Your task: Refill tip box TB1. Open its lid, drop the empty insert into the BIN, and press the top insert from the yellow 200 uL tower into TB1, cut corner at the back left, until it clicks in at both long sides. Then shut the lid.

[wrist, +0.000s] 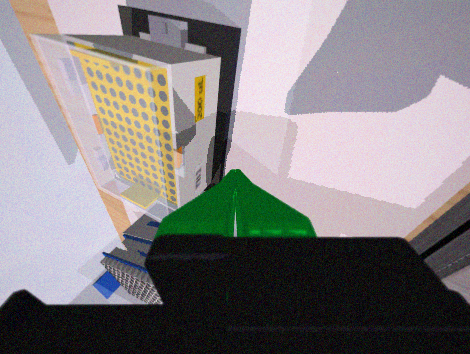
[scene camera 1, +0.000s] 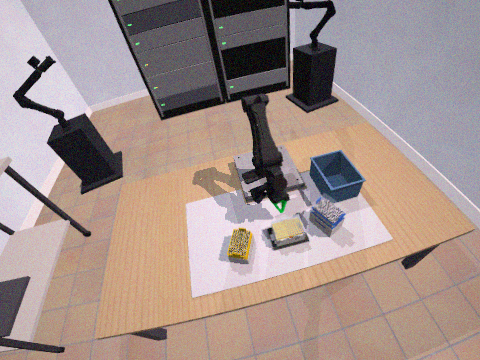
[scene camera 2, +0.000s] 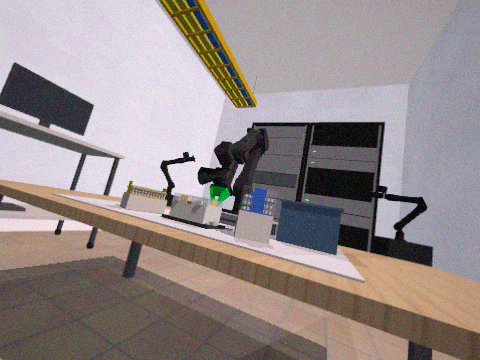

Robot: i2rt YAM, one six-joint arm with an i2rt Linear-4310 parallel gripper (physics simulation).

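Tip box TB1 [scene camera 1: 296,238] [scene camera 2: 192,214] [wrist: 187,75] sits in a black holder [wrist: 230,65]; its clear lid looks shut over the yellow holed insert [scene camera 1: 287,228] [wrist: 132,115]. The yellow 200 uL tower [scene camera 1: 240,245] [scene camera 2: 144,201] stands left of TB1 in scene camera 1; it does not show in the wrist view. The blue BIN [scene camera 1: 340,187] [scene camera 2: 310,227] stands at the back right. My gripper [scene camera 1: 281,210] [scene camera 2: 216,201] [wrist: 235,177] is shut and empty, its green fingertips together low beside TB1's back side. Any contact with TB1 cannot be told.
A blue-trimmed tower [scene camera 1: 327,215] [scene camera 2: 254,227] [wrist: 132,272] stands between TB1 and the BIN. A white mat [scene camera 1: 210,275] lies under the boxes on the wooden table [scene camera 1: 145,250]. My arm's base plate [scene camera 1: 242,165] is behind the mat.
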